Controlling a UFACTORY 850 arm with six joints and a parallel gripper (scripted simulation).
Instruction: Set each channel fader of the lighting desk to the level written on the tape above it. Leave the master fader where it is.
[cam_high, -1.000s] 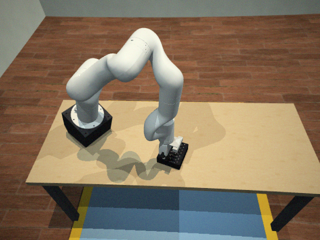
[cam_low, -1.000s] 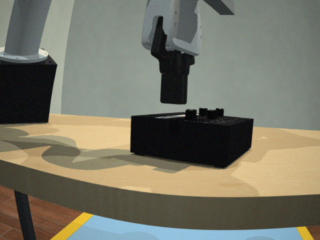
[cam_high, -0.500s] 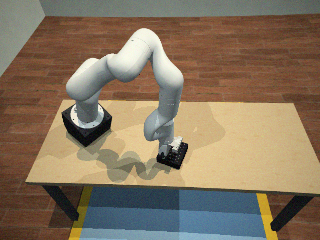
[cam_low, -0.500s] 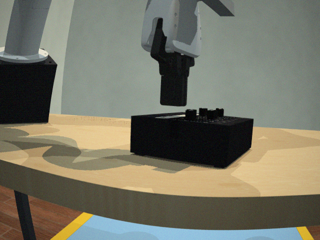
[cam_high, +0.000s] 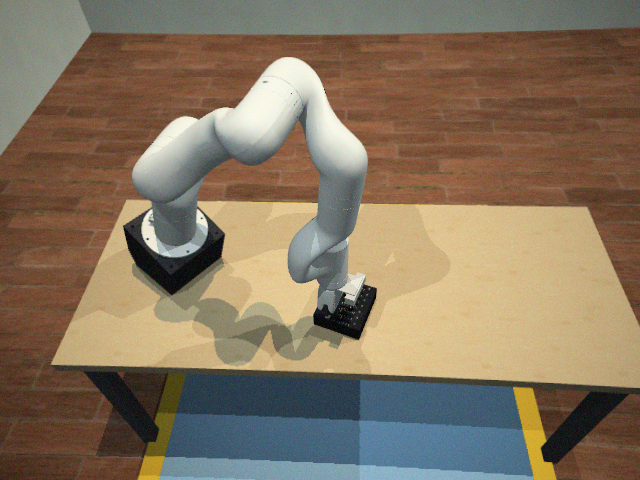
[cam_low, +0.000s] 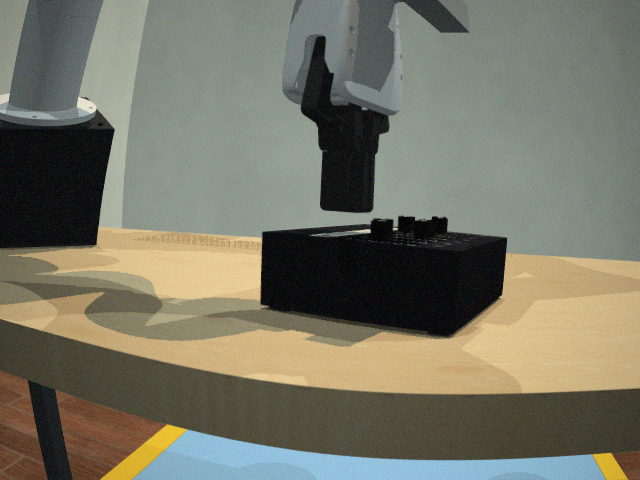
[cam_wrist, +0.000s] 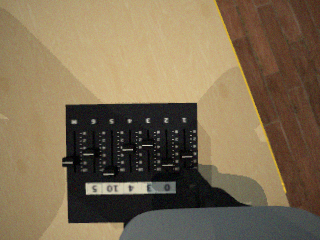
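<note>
The master fader lies 130 mm to the left of my hand, 50 mm ahead of it and 30 mm below it.
</note>
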